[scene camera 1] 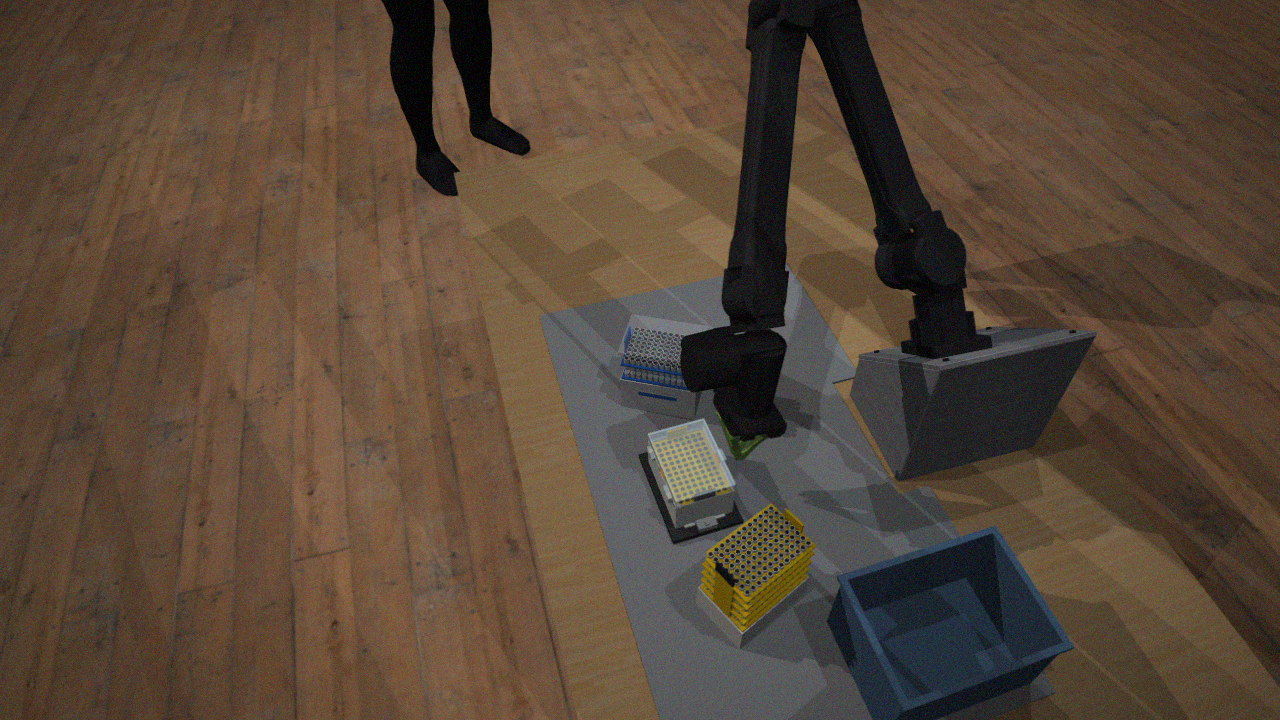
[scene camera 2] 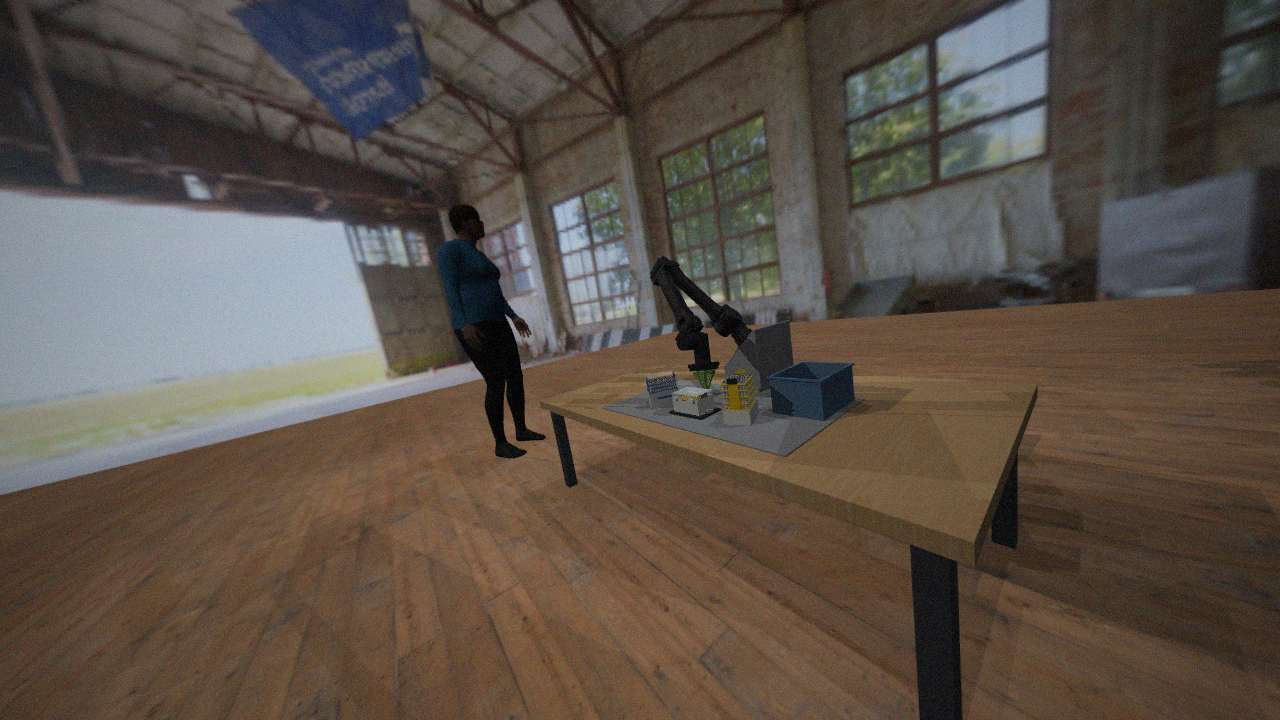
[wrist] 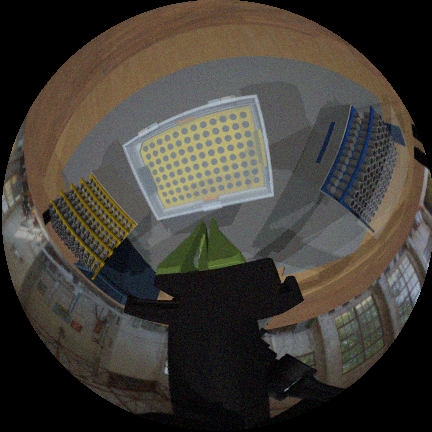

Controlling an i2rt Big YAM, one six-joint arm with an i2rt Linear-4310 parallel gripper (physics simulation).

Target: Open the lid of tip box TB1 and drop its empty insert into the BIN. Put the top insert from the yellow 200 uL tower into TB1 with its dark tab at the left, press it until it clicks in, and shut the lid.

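Observation:
Tip box TB1 (scene camera 1: 691,465) (scene camera 2: 691,402) (wrist: 200,155) is a whitish box on a dark base (scene camera 1: 662,505). Its translucent lid looks down, and a yellow insert with holes shows through it. The yellow tower (scene camera 1: 760,559) (scene camera 2: 739,394) (wrist: 92,220) is a stack of tip-filled inserts beside TB1. A dark tab (scene camera 1: 723,573) shows at its top left in scene camera 1. The blue BIN (scene camera 1: 854,631) (scene camera 2: 812,395) (wrist: 135,272) stands beyond the tower. My gripper (scene camera 1: 740,454) (scene camera 2: 705,385) (wrist: 208,223) is shut, its green fingertips nearly together with nothing between them, above the mat beside TB1.
A rack with blue layers (scene camera 1: 657,358) (scene camera 2: 660,386) (wrist: 360,170) stands on the grey mat (scene camera 1: 617,537) on TB1's other side from the tower. The arm's grey wedge-shaped base (scene camera 1: 993,411) (scene camera 2: 773,351) is behind. A person (scene camera 2: 474,286) stands past the table's end.

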